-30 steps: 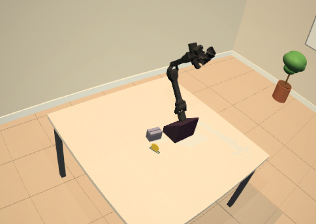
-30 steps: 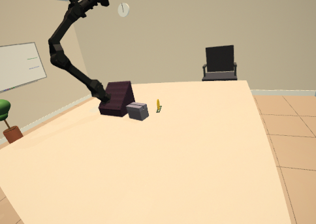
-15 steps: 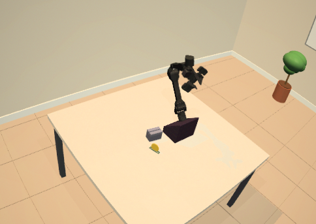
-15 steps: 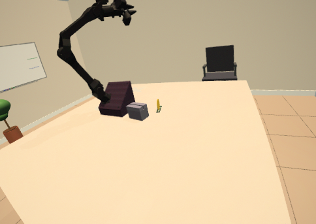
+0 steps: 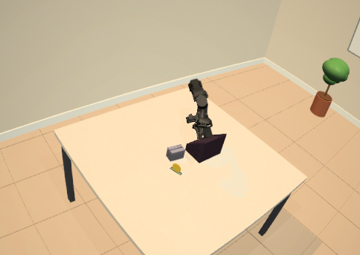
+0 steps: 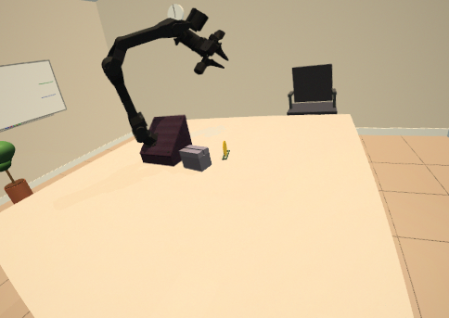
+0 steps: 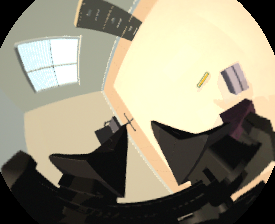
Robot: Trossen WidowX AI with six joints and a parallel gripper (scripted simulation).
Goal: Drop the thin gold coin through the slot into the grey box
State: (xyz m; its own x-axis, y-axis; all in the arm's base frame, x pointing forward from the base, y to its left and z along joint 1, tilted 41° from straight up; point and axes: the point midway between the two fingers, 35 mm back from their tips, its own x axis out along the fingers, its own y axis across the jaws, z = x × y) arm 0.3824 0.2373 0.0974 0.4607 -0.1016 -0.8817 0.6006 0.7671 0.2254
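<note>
My gripper tip is 320 mm above the gold coin, 110 mm to the left of it and 30 mm past it.
</note>
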